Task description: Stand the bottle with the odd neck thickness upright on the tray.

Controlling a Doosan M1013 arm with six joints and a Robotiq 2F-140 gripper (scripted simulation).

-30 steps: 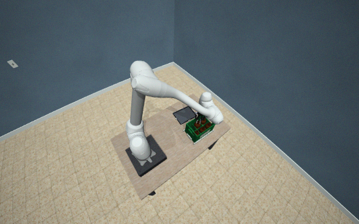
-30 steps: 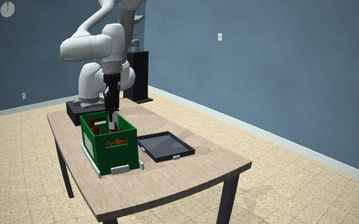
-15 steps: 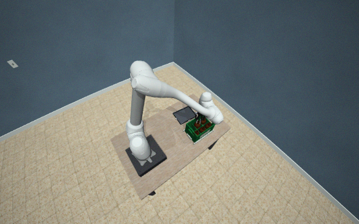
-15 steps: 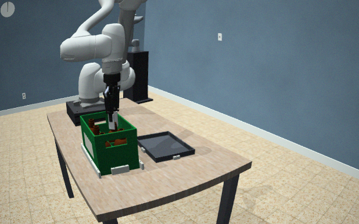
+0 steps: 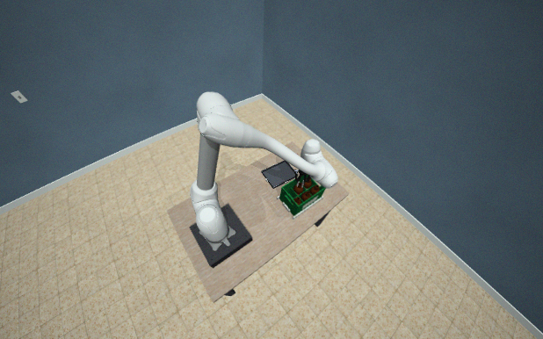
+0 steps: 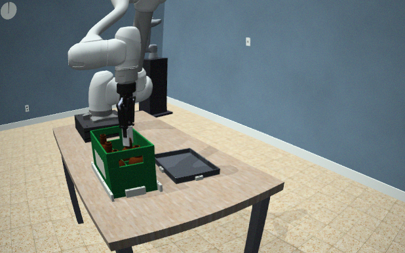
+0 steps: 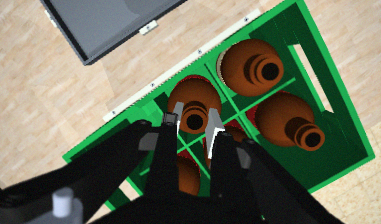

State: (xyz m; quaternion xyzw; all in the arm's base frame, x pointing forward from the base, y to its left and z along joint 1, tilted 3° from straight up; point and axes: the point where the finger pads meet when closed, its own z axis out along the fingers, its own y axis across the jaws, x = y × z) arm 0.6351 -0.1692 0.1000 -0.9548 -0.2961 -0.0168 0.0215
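Right now my hand is 90 mm above the green crate, 40 mm to the left of it and 10 mm past it. The rest, counted from my hand: dark tray (230 mm to the left, 160 mm below, 50 mm ahead); then brown bottle (90 mm below, 90 mm ahead, 10 mm to the right).
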